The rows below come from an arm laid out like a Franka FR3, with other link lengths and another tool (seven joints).
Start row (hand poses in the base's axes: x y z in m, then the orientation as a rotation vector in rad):
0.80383, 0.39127, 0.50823, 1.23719, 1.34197, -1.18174
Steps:
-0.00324, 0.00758, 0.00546, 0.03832, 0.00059, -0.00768
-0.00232, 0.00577, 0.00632, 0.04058, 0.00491, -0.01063
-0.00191, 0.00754, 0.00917, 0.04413, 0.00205, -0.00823
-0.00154, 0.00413, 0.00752, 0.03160, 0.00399, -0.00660
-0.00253, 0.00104, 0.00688, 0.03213, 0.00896, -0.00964
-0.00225, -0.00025, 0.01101, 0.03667, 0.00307, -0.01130
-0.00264, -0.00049, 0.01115, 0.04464, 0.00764, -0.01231
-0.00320, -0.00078, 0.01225, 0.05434, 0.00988, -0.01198
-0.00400, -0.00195, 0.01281, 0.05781, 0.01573, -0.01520
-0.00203, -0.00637, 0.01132, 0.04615, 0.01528, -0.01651
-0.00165, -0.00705, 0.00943, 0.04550, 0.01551, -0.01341
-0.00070, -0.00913, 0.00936, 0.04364, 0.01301, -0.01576
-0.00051, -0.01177, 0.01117, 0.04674, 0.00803, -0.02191
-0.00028, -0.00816, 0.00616, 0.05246, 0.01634, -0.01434
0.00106, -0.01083, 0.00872, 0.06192, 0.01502, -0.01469
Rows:
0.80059, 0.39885, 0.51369, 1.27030, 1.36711, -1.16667
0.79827, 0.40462, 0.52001, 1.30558, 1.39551, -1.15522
0.79636, 0.41216, 0.52918, 1.34251, 1.42557, -1.13729
0.79482, 0.41629, 0.53670, 1.36855, 1.44845, -1.12656
0.79229, 0.41733, 0.54358, 1.39570, 1.47360, -1.12127
0.79004, 0.41708, 0.55459, 1.42964, 1.49702, -1.10892
0.78740, 0.41659, 0.56574, 1.46830, 1.52894, -1.09577
0.78420, 0.41581, 0.57799, 1.51242, 1.56981, -1.07758
0.78020, 0.41386, 0.59080, 1.56000, 1.61526, -1.06325
0.77817, 0.40749, 0.60212, 1.60144, 1.65059, -1.05588
0.77652, 0.40044, 0.61155, 1.63942, 1.68750, -1.04691
0.77582, 0.39131, 0.62091, 1.67931, 1.71976, -1.03718
0.77531, 0.37954, 0.63208, 1.72876, 1.74699, -1.02228
0.77503, 0.37138, 0.63824, 1.77205, 1.78898, -1.00777
0.77609, 0.36055, 0.64696, 1.82158, 1.83748, -0.98387

